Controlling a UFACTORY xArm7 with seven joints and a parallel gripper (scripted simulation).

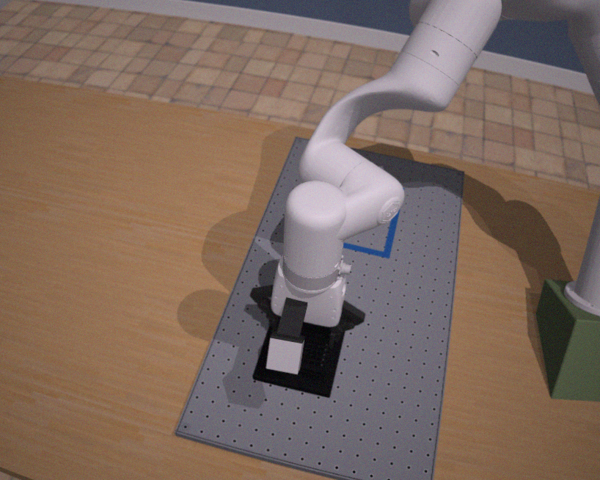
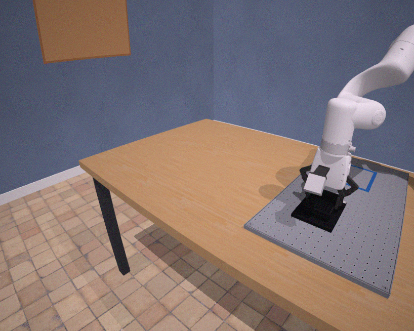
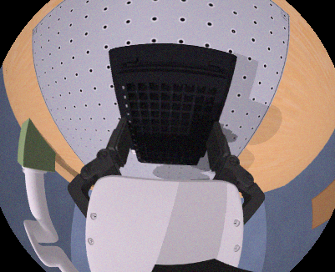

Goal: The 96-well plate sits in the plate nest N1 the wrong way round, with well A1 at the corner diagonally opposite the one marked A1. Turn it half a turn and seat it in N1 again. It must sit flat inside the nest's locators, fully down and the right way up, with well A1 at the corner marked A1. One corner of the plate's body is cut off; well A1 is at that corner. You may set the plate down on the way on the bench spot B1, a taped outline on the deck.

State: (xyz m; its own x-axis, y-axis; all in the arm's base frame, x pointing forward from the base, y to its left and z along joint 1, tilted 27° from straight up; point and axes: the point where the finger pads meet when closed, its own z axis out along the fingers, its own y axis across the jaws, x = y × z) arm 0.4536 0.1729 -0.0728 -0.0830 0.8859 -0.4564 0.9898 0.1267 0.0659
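My gripper is now 10 mm above the black 96-well plate. Round my hand: black plate nest N1: 40 mm below; then small white A1 mark: 50 mm behind, 80 mm to the right, 30 mm below.
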